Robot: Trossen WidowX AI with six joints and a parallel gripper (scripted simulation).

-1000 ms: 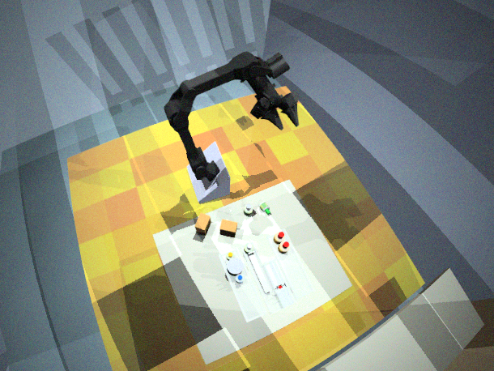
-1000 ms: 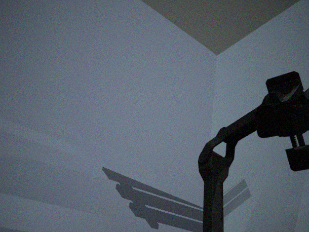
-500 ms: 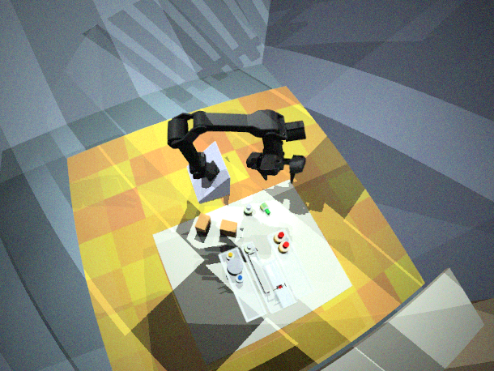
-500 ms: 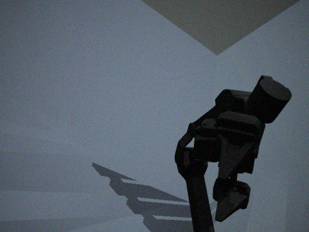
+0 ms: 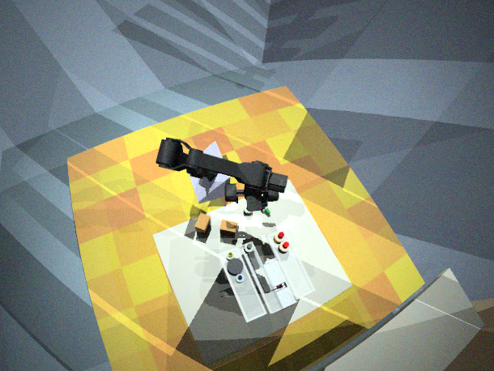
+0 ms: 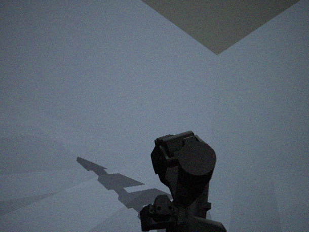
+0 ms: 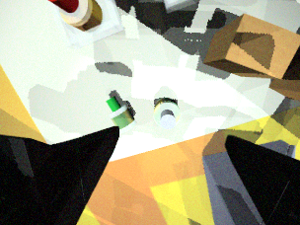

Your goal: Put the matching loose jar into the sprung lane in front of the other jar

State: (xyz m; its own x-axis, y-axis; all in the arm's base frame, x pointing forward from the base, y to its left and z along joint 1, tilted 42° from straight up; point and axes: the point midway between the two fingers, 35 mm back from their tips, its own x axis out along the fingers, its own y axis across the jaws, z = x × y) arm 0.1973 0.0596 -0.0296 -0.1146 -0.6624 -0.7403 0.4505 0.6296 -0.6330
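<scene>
The large grey cylinder lies 18 cm ahead of my gripper tip, 16 cm to the right of it and 8 cm below it. Round my gripper tip: red mark 32 cm ahead, 6 cm to the right, 4 cm below; lane rack 28 cm ahead, 9 cm below, 7 cm to the right.
</scene>
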